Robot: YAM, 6 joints.
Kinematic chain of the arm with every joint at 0, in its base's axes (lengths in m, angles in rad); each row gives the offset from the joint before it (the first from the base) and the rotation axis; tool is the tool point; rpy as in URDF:
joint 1: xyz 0 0 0.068 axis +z
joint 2: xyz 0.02 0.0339 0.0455 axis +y
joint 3: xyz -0.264 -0.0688 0 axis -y
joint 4: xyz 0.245 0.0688 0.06 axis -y
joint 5: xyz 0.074 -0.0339 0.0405 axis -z
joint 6: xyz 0.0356 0 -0.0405 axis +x
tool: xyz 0 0 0 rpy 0 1.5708 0
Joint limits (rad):
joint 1: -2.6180..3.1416
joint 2: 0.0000..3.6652
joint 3: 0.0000..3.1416
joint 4: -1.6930..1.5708
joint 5: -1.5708..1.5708
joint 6: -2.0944..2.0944
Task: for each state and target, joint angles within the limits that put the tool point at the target. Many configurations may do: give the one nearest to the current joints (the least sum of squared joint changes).
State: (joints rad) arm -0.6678 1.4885 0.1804 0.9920 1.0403 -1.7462
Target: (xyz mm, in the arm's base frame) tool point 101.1 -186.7 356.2
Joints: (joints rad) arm -0.9287 1.0650 0.6360 1.1288 1.0478 -1.7462
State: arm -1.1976 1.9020 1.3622 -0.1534 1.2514 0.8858
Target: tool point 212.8 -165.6 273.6
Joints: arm -0.5333 1.3374 0.9440 -0.3839 1.3133 0.8858
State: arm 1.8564 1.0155 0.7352 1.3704 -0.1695 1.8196
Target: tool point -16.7 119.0 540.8
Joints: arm 1.6779 1.0020 1.1516 1.3389 -0.1091 1.8196
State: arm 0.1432 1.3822 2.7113 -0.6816 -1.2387 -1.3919
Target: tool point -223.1 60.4 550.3
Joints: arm -0.1150 0.6698 2.4547 -1.1951 -1.3108 -1.3919
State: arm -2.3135 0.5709 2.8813 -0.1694 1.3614 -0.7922
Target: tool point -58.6 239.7 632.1
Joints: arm -1.4733 0.9130 2.6751 -0.2241 1.3839 -0.7922
